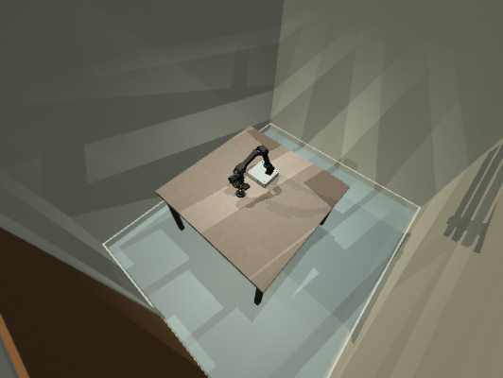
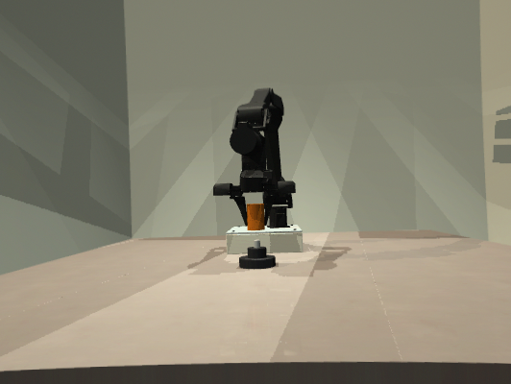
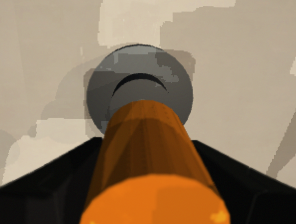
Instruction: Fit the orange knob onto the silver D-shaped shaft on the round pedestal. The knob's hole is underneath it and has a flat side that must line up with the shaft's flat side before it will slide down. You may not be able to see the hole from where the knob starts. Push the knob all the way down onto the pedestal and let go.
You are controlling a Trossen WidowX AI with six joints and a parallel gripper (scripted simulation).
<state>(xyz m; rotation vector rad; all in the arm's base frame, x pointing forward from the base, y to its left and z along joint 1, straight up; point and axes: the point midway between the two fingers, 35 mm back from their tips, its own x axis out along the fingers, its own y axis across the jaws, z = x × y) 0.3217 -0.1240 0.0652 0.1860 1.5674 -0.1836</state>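
Now: the orange knob 30 mm above my gripper tip. The rest, counted from my gripper tip: round pedestal: 60 mm below.
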